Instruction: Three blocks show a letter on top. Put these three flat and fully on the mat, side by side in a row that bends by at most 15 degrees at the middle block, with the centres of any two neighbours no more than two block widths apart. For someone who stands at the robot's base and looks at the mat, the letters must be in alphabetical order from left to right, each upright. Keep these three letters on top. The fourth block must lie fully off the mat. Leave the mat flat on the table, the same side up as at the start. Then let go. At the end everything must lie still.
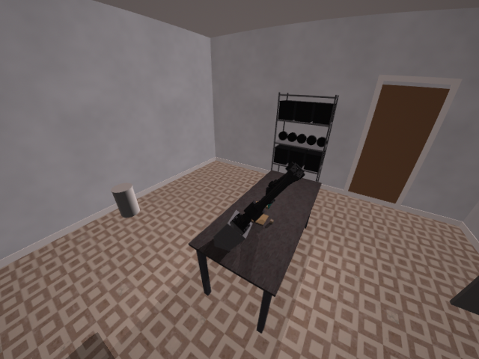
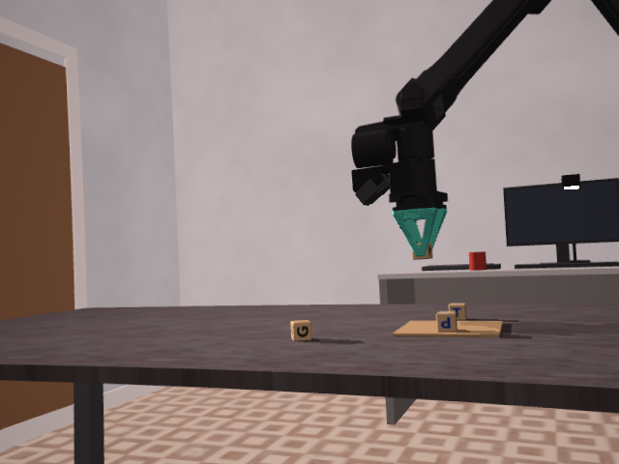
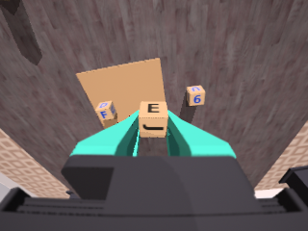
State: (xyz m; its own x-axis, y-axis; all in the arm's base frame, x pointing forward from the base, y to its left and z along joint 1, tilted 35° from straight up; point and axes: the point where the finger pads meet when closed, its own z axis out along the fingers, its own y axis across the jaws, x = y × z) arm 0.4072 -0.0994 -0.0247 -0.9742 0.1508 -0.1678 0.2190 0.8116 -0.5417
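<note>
Now: hand 110 mm above the mat, 60 mm to the right of it and 40 mm past it. Also, from my hand: block (100 mm below, 70 mm to the right, 40 mm behind).
</note>
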